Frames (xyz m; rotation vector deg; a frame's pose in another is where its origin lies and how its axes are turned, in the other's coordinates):
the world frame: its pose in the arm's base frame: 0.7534 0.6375 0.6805 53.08 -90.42 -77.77
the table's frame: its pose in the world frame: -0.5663 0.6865 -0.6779 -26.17 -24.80 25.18
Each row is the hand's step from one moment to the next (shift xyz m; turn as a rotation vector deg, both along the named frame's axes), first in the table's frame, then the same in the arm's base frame.
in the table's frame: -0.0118 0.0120 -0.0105 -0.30 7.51 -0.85
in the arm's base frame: 0.0198 0.0009 0.0006 4.95 1.04 5.62
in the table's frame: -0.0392 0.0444 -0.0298 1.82 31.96 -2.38
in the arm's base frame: 0.0655 0.0079 0.0068 18.55 3.64 25.95
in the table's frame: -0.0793 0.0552 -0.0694 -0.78 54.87 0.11
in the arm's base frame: 0.1179 0.0015 -0.0157 31.74 11.82 43.18
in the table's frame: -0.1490 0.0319 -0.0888 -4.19 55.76 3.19
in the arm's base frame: 0.1567 0.0212 -0.0780 32.50 16.39 42.57
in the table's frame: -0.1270 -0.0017 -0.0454 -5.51 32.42 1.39
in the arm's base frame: 0.0998 0.0362 -0.0832 20.97 10.92 22.90
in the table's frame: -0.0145 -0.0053 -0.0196 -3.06 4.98 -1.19
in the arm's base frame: 0.0167 -0.0084 -0.0165 5.33 1.83 1.96
